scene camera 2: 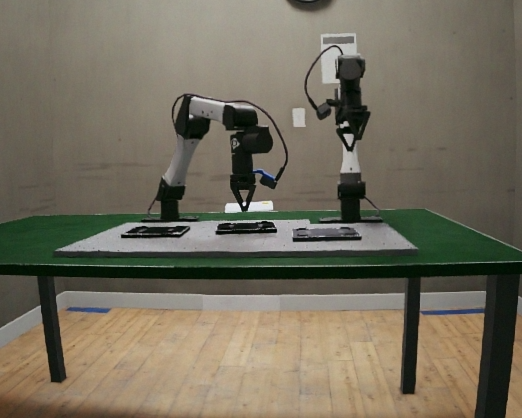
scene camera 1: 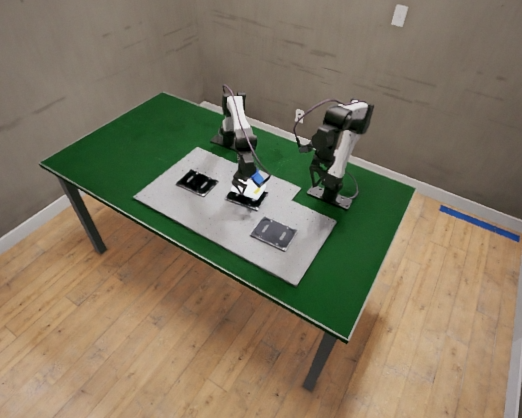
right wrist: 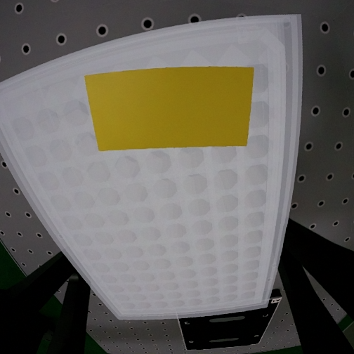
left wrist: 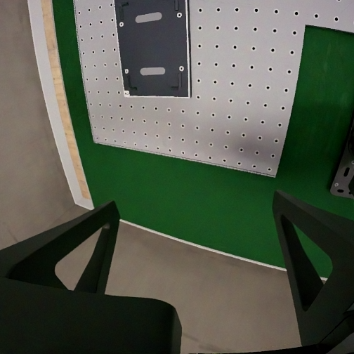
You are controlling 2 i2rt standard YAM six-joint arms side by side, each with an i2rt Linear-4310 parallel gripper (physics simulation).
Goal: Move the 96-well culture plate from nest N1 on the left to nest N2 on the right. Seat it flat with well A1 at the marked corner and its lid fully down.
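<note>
The culture plate, white with a translucent lid and yellow label, hangs roughly level above the black middle nest. My right gripper is shut on its long sides. The lid looks on; the seam is too small to judge. The dark grey right nest holds no plate; a small mark shows at one corner in the left wrist view. My left gripper is open and empty, high near its own base. Nest numbers are not readable.
A black left nest lies empty on the grey perforated board. The board lies on the green table. The arm bases stand behind the board.
</note>
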